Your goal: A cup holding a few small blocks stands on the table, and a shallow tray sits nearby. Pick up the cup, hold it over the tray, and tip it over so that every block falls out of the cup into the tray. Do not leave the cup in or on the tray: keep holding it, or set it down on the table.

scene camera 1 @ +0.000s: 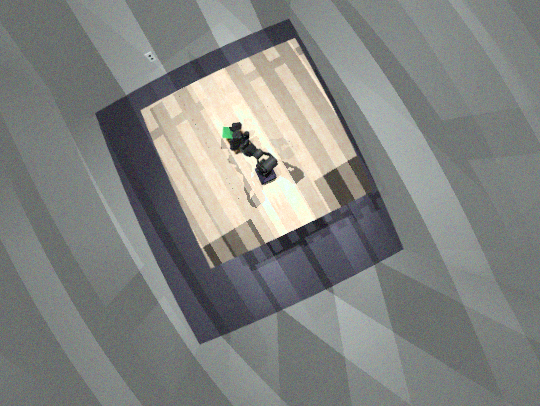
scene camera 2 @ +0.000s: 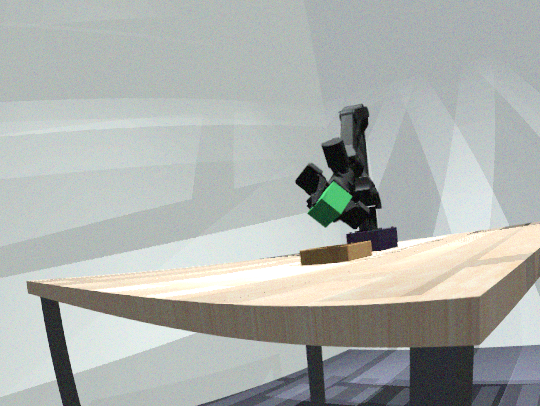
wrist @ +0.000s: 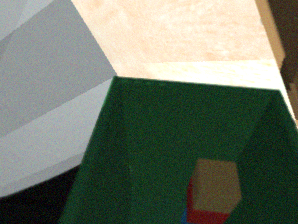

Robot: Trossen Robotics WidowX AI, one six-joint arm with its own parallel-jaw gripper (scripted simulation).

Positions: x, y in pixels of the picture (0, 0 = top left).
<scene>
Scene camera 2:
my gripper: 324, 213
green square cup: 332, 202
</scene>
